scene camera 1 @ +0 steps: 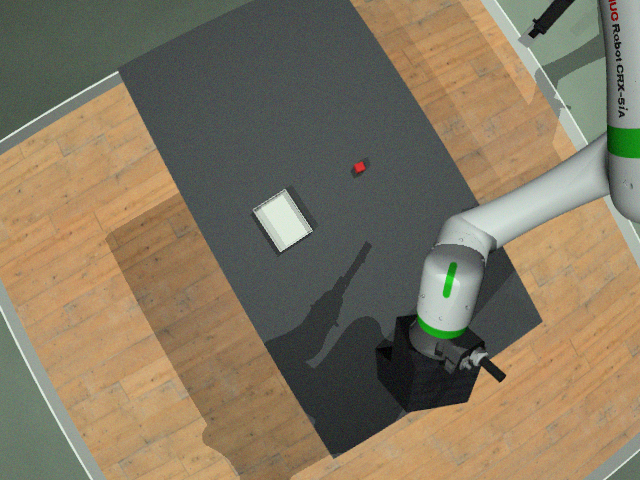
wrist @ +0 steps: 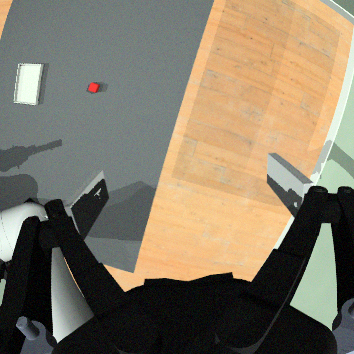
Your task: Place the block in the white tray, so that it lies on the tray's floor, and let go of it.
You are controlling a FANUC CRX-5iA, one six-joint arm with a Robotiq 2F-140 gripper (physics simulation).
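Places are measured from the arm's base along level axes (x ahead, y left, z up), in millimetres.
Pixels of known places: gripper, fingertip midpoint: [scene camera 1: 537,21] [wrist: 185,176]; arm's base, link origin: [scene camera 1: 438,336].
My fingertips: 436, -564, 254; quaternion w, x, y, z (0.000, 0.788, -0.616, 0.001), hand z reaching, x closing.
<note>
Ahead of a thing's pixels: the offset from my fingertips to its top centre, as dx, dy, dz. Level surfaces: height alone.
The small red block @(+52, +334, -626) [scene camera 1: 359,167] [wrist: 93,87] lies on the dark grey table top, apart from the white tray. The white tray @(+71, +657, -630) [scene camera 1: 284,222] [wrist: 28,84] is shallow and rectangular, and its bare floor shows. In the scene view the block is up and to the right of the tray; in the wrist view it is to the tray's right. My gripper [wrist: 185,176] is open and empty, its two finger pads wide apart, well away from both block and tray. In the scene view a piece of a finger shows at the top right; the rest is out of frame.
The dark grey table top @(dz -650) [scene camera 1: 248,113] [wrist: 140,60] has wooden floor [scene camera 1: 67,180] [wrist: 225,130] around it. The arm's black base [scene camera 1: 423,377] stands at the table's lower end. The white arm [scene camera 1: 542,206] reaches from it to the upper right. Arm shadows fall below the tray.
</note>
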